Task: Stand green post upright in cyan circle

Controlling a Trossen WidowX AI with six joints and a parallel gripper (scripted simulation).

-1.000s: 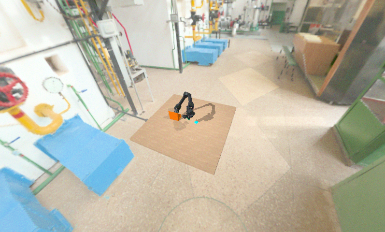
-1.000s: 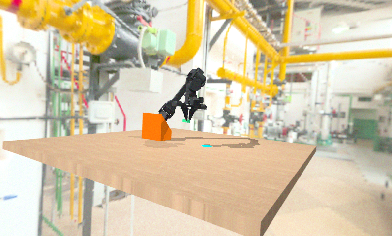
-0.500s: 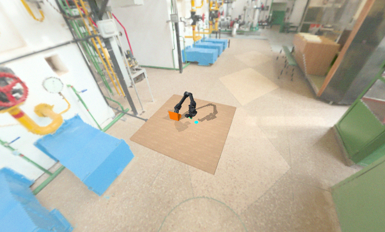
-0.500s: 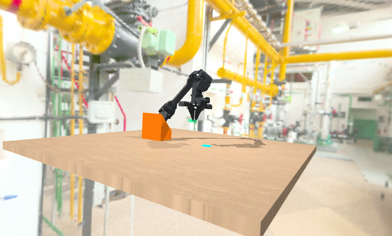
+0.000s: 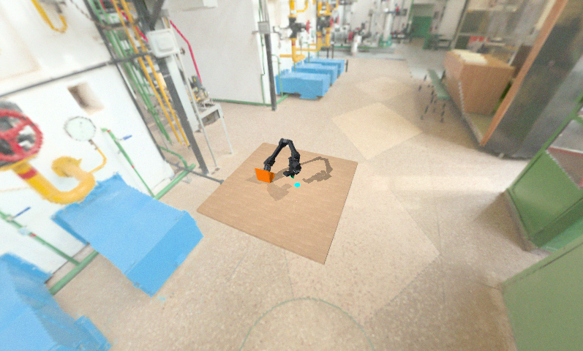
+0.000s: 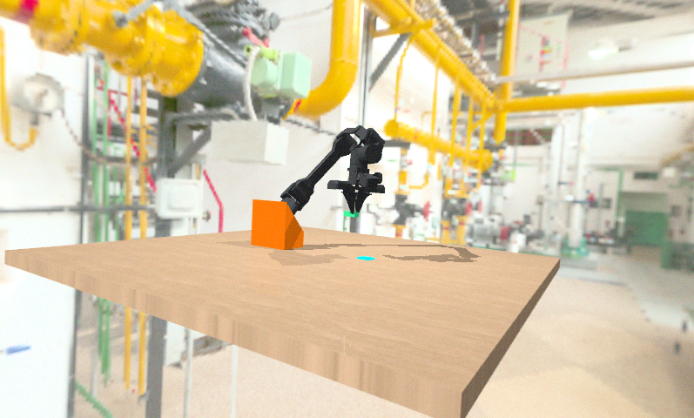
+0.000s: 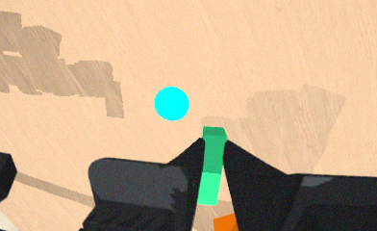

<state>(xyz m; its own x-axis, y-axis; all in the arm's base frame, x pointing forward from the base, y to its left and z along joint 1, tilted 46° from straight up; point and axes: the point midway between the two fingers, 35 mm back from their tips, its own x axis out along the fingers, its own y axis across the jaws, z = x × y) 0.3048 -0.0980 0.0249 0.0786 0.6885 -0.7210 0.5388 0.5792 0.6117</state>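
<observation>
Right now my gripper tip is 14 cm above the cyan circle, 5 cm to the right of it and 3 cm short of it. Round my gripper tip: green post 2 cm behind, 1 cm to the left.
</observation>
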